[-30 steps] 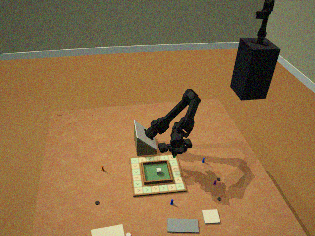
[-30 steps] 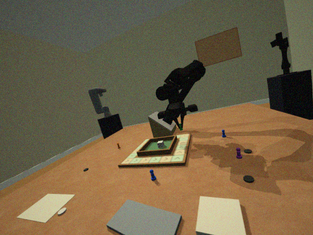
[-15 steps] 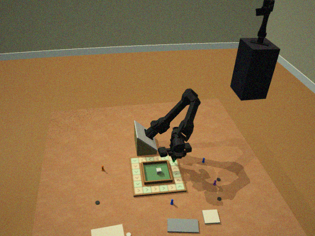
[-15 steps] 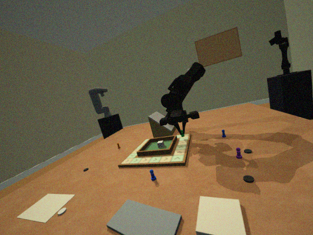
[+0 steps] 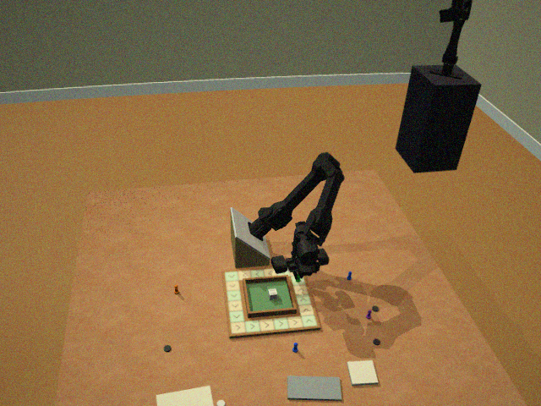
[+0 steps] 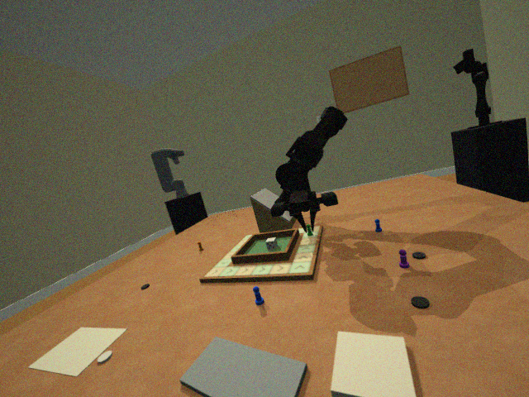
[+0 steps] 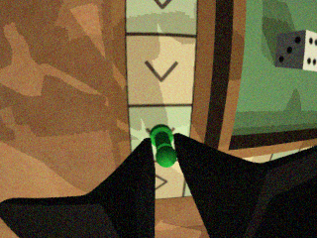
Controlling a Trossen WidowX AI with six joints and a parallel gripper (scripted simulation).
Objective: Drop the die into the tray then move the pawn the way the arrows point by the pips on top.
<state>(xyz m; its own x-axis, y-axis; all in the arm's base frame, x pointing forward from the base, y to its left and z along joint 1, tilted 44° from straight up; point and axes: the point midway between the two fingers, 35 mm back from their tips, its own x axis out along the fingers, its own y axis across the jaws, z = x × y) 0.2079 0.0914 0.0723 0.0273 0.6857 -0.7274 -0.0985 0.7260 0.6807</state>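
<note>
Right now my gripper tip is 10 mm below the green pawn. From my gripper tip the other things lie so: purple pawn: 190 mm ahead, 190 mm to the left, 10 mm below; then green tray: 60 mm ahead, 110 mm to the right, 20 mm below; then white die: 60 mm ahead, 100 mm to the right.
</note>
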